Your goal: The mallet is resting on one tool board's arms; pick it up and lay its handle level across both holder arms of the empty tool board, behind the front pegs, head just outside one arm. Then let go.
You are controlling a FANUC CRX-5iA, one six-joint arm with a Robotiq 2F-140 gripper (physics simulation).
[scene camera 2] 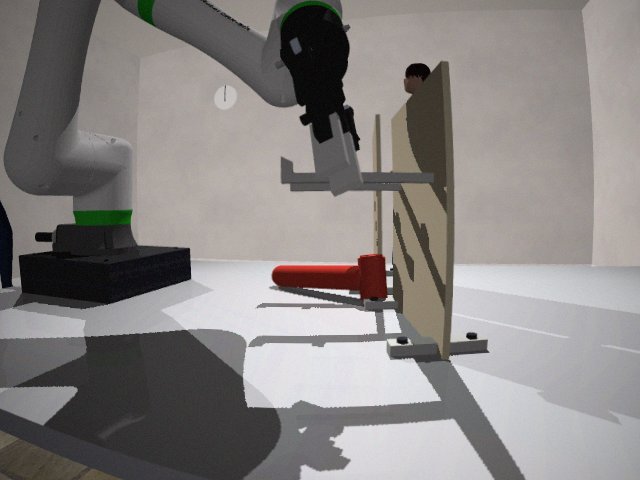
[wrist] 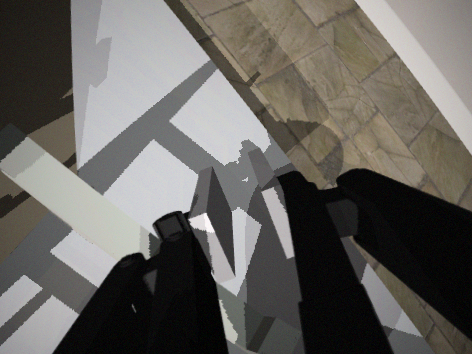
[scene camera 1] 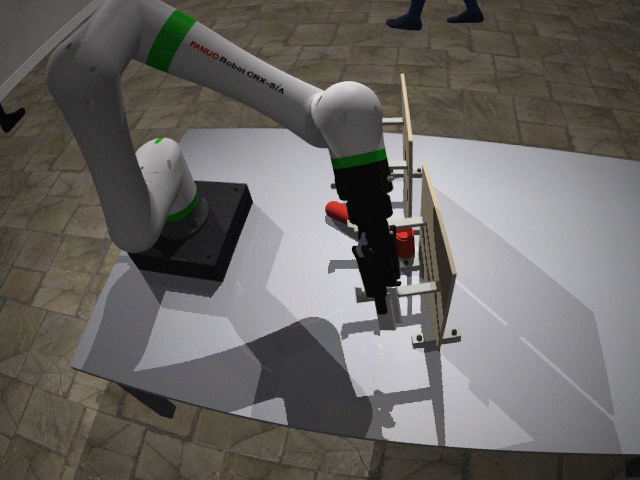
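Where they show: gripper, fingertip midpoint: point(scene camera 2: 340, 179) point(wrist: 239, 182) point(scene camera 1: 391, 325); arm's base, link origin: point(scene camera 2: 104, 251) point(scene camera 1: 183, 217).
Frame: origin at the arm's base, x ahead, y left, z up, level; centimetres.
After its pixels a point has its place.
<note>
The red mallet point(scene camera 1: 405, 242) @[x 56.8, y -10.2, z -0.8 cm] point(scene camera 2: 372, 276) @[x 56.7, y -10.3, z -3.0 cm] is down at table level, off the holder arms. Its head is upright by the near tool board's foot; its handle point(scene camera 1: 336, 210) @[x 40.1, y 2.7, z -3.5 cm] point(scene camera 2: 315, 276) @[x 46.8, y -3.4, z -4.1 cm] points toward the robot base. In scene camera 1 the arm hides part of the handle. The near tool board point(scene camera 1: 445, 258) @[x 62.4, y -29.9, z 20.4 cm] point(scene camera 2: 423, 310) @[x 62.1, y -27.1, z -4.3 cm] stands upright with two holder arms. The far tool board point(scene camera 1: 406, 108) @[x 58.4, y 7.1, z 24.7 cm] point(scene camera 2: 376, 155) @[x 57.9, y -4.0, z 17.2 cm] stands behind it. My gripper point(scene camera 1: 385, 312) @[x 52.8, y -37.2, z 10.3 cm] point(scene camera 2: 341, 184) @[x 52.8, y -37.2, z 10.3 cm] point(wrist: 239, 182) @[x 52.8, y -37.2, z 10.3 cm] is slightly open and empty. Its fingertips are beside the near board's closer holder arm point(scene camera 1: 419, 289) @[x 58.2, y -30.5, z 11.5 cm] point(scene camera 2: 398, 177) @[x 58.6, y -31.0, z 11.0 cm], high above the mallet.
The far board's holder arms point(scene camera 1: 392, 120) @[x 55.6, y 16.8, z 13.6 cm] stick out toward the robot's side. The robot's black base block point(scene camera 1: 227, 227) @[x 13.3, y -3.8, z -0.4 cm] point(scene camera 2: 67, 276) @[x 1.1, y -13.7, z -3.3 cm] stands on the white table point(scene camera 1: 232, 155) @[x 6.1, y 31.5, z -7.6 cm]. The near board's bolted foot point(scene camera 1: 424, 339) @[x 60.2, y -32.5, z -6.4 cm] point(scene camera 2: 413, 347) @[x 60.2, y -33.0, z -6.7 cm] rests on the table. A person's feet point(scene camera 1: 405, 21) show on the floor beyond.
</note>
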